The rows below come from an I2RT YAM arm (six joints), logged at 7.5 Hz.
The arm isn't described. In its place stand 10 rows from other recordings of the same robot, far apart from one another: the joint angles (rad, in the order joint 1, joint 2, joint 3, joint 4, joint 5, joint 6), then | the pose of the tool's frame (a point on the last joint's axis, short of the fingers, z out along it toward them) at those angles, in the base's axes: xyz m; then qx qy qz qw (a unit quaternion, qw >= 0).
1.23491 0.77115 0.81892 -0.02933 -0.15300 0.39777 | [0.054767 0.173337 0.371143 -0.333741 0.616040 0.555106 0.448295]
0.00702 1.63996 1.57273 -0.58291 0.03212 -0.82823 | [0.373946 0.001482 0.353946 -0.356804 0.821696 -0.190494 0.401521]
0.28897 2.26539 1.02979 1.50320 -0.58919 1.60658 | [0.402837 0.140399 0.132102 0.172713 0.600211 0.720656 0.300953]
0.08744 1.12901 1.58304 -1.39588 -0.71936 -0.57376 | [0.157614 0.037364 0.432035 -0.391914 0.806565 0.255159 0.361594]
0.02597 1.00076 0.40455 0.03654 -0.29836 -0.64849 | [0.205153 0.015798 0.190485 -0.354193 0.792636 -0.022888 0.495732]
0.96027 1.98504 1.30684 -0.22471 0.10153 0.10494 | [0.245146 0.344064 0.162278 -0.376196 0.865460 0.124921 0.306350]
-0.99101 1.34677 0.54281 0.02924 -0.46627 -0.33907 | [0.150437 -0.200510 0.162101 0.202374 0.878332 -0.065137 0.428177]
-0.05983 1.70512 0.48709 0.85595 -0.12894 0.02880 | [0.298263 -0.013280 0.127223 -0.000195 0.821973 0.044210 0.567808]
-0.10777 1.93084 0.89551 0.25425 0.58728 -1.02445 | [0.358990 -0.058680 0.107518 -0.291083 0.841613 -0.422978 0.167473]
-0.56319 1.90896 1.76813 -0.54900 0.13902 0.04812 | [0.371824 -0.240605 0.318035 0.299778 0.851626 -0.169087 0.395318]
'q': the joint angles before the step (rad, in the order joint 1, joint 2, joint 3, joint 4, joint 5, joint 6). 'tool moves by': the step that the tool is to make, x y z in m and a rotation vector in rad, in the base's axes. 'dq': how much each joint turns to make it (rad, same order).
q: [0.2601, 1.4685, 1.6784, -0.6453, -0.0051, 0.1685]
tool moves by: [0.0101, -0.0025, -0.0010, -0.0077, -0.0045, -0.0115]
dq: [-0.0152, 0.0309, 0.0223, 0.0109, 0.0002, -0.0094]
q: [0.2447, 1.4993, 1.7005, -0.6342, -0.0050, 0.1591]
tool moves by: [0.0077, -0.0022, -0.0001, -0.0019, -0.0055, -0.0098]
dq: [-0.0120, 0.0239, 0.0196, 0.0091, -0.0007, -0.0038]
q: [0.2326, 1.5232, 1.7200, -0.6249, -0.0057, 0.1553]
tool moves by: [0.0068, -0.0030, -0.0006, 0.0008, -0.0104, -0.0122]
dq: [-0.0132, 0.0176, 0.0097, 0.0182, -0.0002, -0.0018]
